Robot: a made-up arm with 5 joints.
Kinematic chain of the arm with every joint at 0, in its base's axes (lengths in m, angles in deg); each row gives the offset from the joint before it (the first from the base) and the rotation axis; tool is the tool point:
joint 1: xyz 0 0 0.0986 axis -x
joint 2: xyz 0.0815 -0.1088 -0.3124 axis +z
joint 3: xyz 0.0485 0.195 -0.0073 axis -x
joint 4: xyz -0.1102 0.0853 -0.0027 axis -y
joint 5: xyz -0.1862 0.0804 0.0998 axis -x
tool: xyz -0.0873 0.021 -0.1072
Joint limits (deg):
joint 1: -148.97..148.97
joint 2: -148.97..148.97
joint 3: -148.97..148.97
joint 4: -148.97..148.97
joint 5: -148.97..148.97
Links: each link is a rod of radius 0.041 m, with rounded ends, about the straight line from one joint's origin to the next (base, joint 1, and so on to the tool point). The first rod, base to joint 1, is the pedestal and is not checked.
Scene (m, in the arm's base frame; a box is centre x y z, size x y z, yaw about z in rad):
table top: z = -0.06
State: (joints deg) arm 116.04 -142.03 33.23 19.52 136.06
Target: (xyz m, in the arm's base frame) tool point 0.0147 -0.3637 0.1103
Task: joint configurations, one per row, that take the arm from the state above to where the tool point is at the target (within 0.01 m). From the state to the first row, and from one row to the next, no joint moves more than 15 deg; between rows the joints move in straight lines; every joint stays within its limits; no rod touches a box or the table.
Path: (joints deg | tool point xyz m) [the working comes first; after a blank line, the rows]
Joints at the target: 112.32 -88.65 99.00 80.15 117.70
Straight joint move there: clear.

1: 115.30 -131.35 46.38 31.65 132.39 | 0.5072 -0.3523 0.2448
2: 114.55 -120.68 59.54 43.77 128.72 | 0.4029 -0.4343 0.1618
3: 113.81 -110.00 72.69 55.90 125.04 | 0.2644 -0.4633 0.1058
4: 113.06 -99.33 85.85 68.02 121.37 | 0.1242 -0.4363 0.0889
5: 112.32 -88.65 99.00 80.15 117.70 | 0.0147 -0.3637 0.1103

